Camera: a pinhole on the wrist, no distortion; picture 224 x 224 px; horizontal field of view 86.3 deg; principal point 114.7 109.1 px. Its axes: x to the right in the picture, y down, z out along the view. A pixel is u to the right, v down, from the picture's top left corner.
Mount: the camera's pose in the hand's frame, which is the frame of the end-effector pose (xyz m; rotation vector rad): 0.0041 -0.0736 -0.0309 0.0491 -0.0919 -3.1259
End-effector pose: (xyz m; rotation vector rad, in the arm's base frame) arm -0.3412 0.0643 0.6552 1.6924 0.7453 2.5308
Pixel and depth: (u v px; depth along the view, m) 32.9 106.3 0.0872
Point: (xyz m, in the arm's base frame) -0.3326 0.1604 0.7004
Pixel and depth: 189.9 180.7 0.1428
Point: -0.2427 0.2190 0.5533
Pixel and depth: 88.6 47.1 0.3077
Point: -0.1049 0.0891 0.8292
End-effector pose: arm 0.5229 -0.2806 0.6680 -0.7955 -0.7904 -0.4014
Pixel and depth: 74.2 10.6 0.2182
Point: 0.5539 -0.0695 0.7416
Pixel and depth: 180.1 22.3 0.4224
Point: 0.3406 0.1703 0.5225
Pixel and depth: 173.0 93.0 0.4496
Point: 0.1854 0.0437 0.6688
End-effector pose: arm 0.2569 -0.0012 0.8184 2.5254 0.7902 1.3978
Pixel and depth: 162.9 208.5 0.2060
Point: 0.2838 0.1768 0.5686
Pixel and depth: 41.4 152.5 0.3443
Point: 0.5482 0.2924 0.7256
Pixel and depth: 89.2 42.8 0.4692
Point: 0.7239 -0.0892 0.7262
